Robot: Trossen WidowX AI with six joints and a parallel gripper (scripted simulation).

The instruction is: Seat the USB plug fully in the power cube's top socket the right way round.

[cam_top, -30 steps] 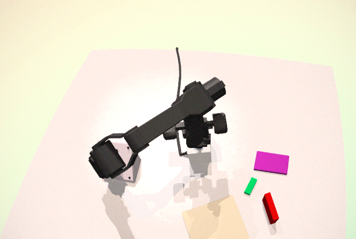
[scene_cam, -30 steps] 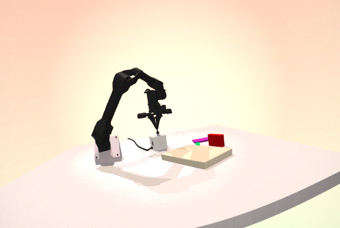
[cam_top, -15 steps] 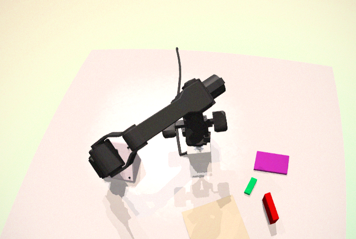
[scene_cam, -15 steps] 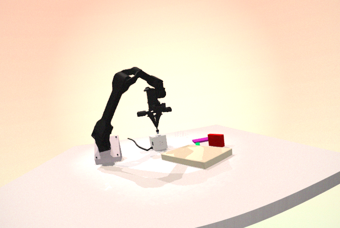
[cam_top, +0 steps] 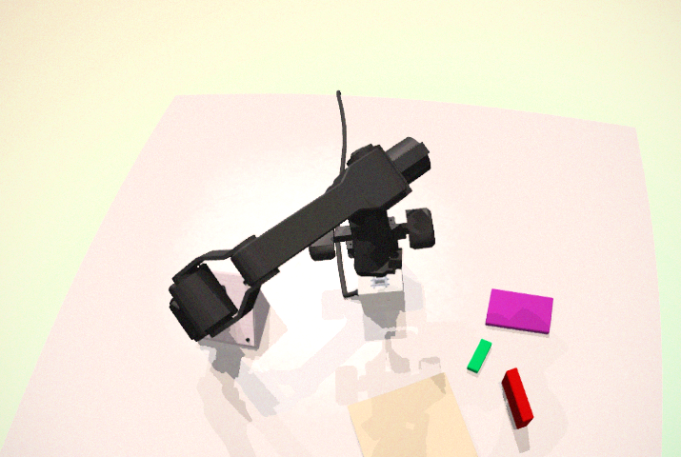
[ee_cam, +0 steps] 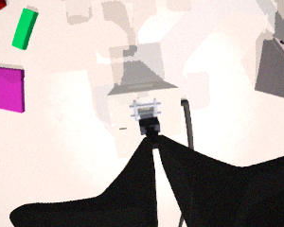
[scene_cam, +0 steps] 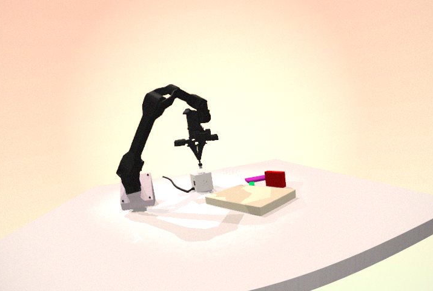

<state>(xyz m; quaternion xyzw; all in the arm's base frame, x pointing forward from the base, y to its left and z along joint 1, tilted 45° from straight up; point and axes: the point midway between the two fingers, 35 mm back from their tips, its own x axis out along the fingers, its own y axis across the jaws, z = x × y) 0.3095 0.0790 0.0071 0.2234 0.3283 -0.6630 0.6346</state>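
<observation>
My gripper tip is now 20 mm above the dark USB plug. The rest, counted from my gripper tip: red block (240 mm ahead, 210 mm to the right, 100 mm below); magenta flat block (260 mm ahead, 130 mm below, 30 mm to the right); green block (180 mm ahead, 130 mm below, 120 mm to the right).
</observation>
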